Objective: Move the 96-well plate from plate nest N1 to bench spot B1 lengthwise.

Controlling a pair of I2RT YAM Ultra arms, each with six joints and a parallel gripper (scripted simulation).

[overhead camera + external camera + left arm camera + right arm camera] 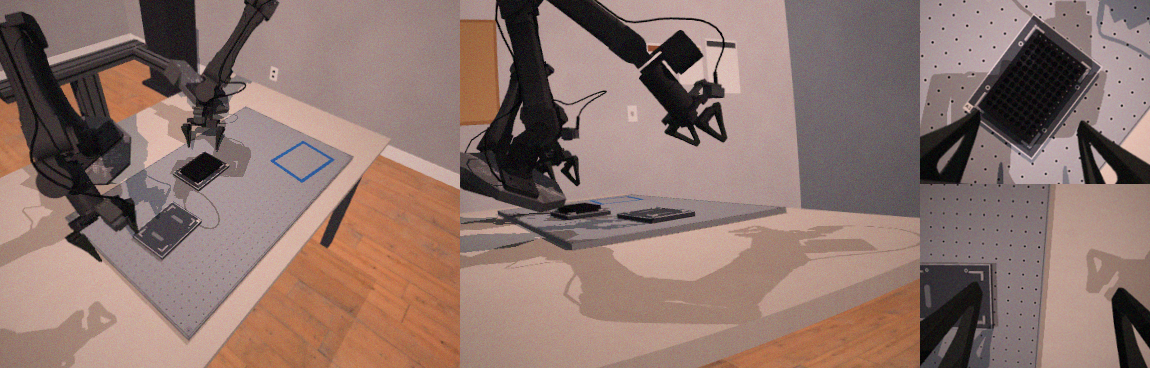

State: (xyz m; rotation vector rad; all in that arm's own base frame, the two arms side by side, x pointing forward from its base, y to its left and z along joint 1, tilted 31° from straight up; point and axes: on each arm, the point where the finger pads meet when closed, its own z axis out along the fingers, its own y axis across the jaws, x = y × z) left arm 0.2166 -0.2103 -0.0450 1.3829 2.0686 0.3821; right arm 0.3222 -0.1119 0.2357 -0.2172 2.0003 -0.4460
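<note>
My left hand is 70 mm above the black 96-well plate, 30 mm to the left of it and 20 mm short of it. Also, from my left hand: dark nest (280 mm to the right, 120 mm ahead, 80 mm below).
</note>
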